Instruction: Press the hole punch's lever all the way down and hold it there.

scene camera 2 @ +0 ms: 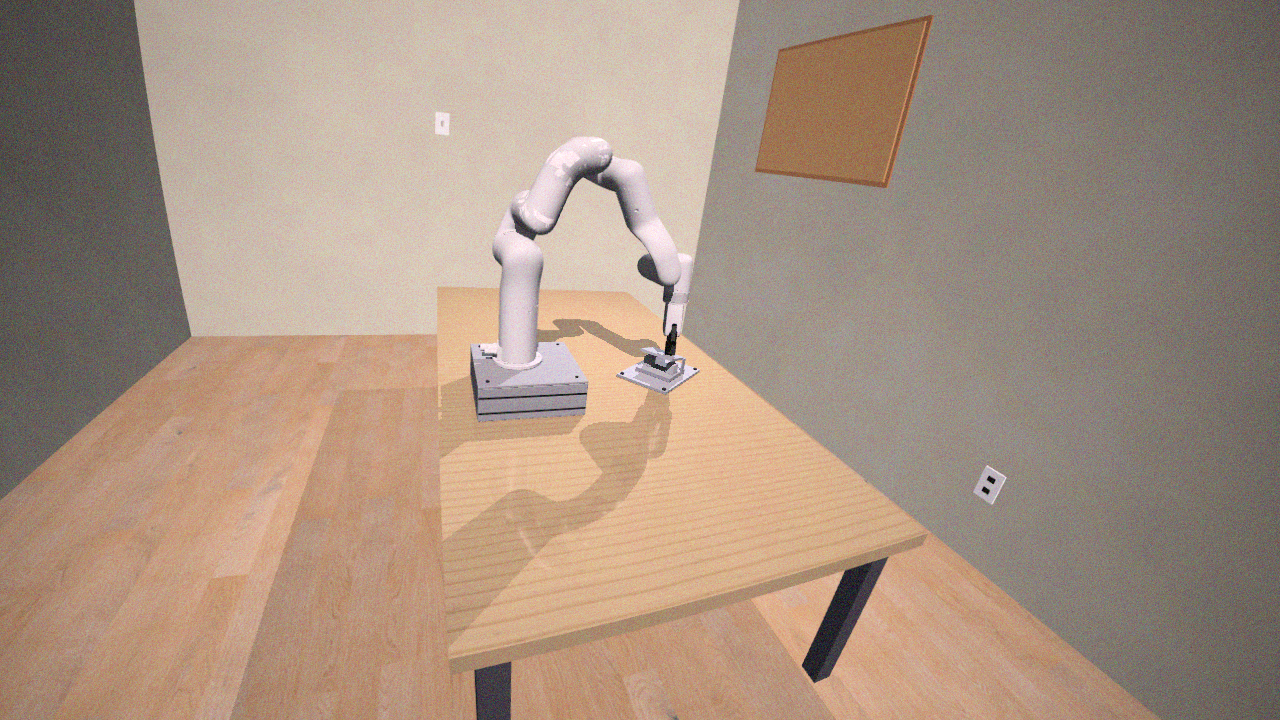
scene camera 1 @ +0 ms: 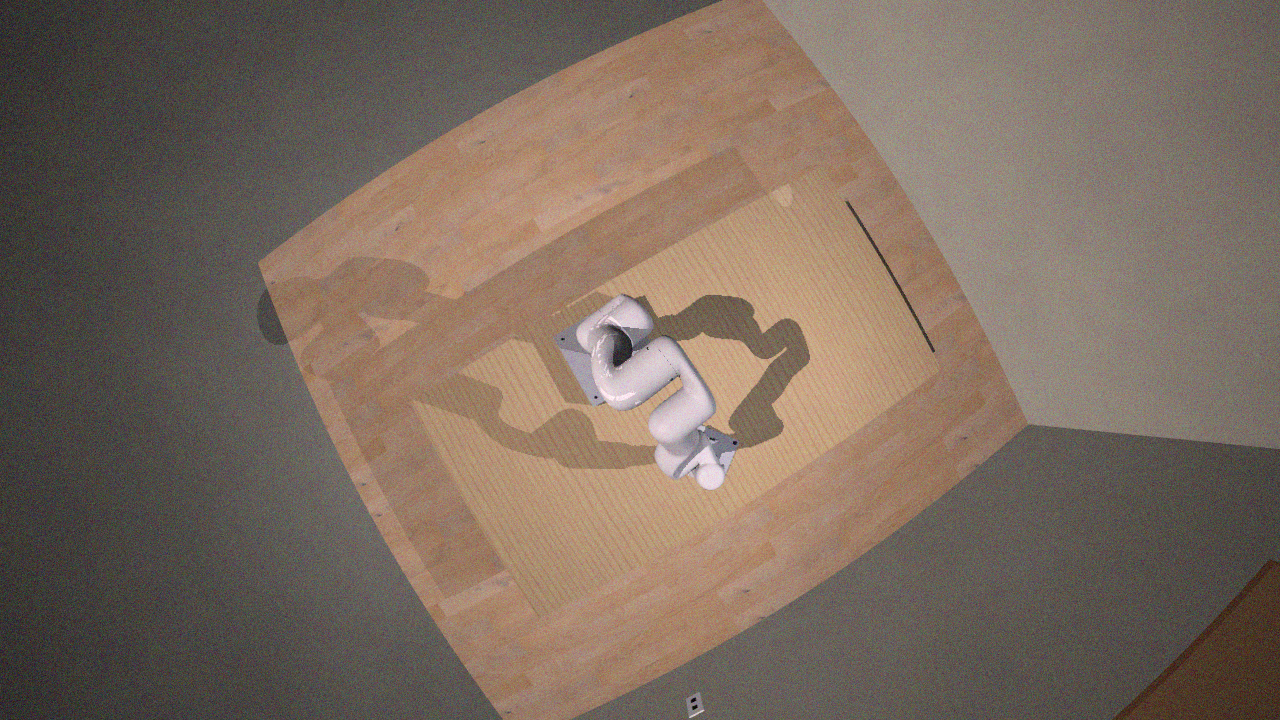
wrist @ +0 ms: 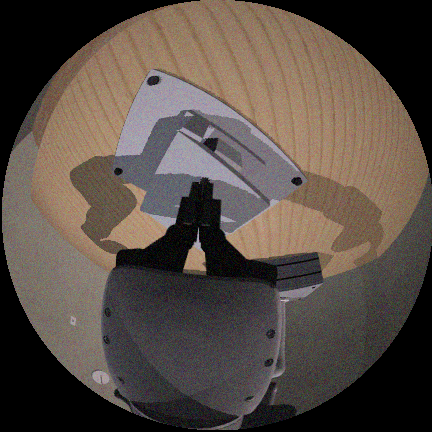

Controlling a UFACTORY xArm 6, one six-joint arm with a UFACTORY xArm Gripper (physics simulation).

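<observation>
The hole punch is a grey device on a square plate with dark corner screws, on the table. Its pale flat lever looks tilted, with a gap between its raised left end and the dark body in the second scene view. My gripper is shut and empty, pointing down. Its black fingertips overlap the lever in the wrist view and meet its right part in the second scene view. Exact contact is too small to tell. The arm hides most of the punch in the first scene view.
The wooden table bears the arm's grey base block, left of the punch in the second scene view. A grey wall stands beyond the table's right edge there.
</observation>
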